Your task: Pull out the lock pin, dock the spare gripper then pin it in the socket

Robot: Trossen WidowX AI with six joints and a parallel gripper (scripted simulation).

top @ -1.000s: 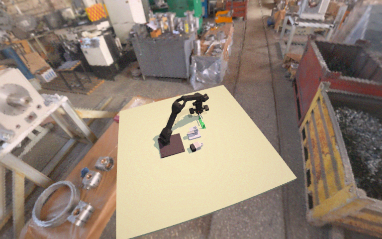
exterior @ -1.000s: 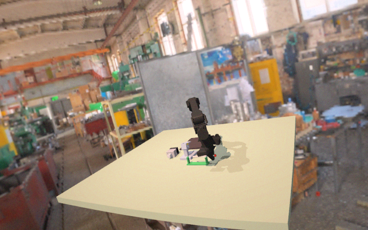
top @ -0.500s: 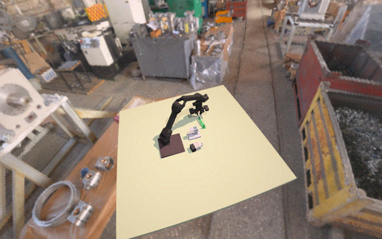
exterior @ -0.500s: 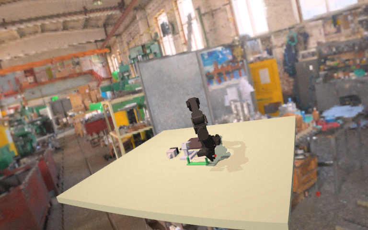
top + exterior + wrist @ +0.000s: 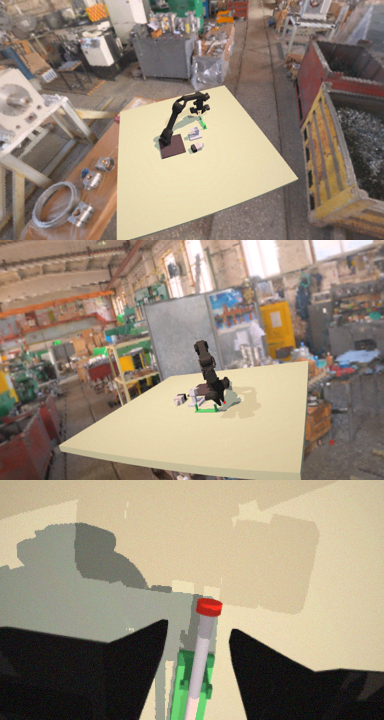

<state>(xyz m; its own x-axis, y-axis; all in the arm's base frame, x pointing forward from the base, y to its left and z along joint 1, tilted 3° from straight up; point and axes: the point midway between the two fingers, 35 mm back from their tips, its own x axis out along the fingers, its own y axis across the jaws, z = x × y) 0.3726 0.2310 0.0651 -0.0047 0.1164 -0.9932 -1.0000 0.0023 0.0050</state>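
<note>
Right now the green cradle is 100 mm to the right of my gripper tip and 20 mm below it. The rest, counted from my gripper tip: spare gripper: 120 mm behind, 360 mm to the right, 20 mm below; then mount: 100 mm behind, 220 mm to the right, 10 mm above.
</note>
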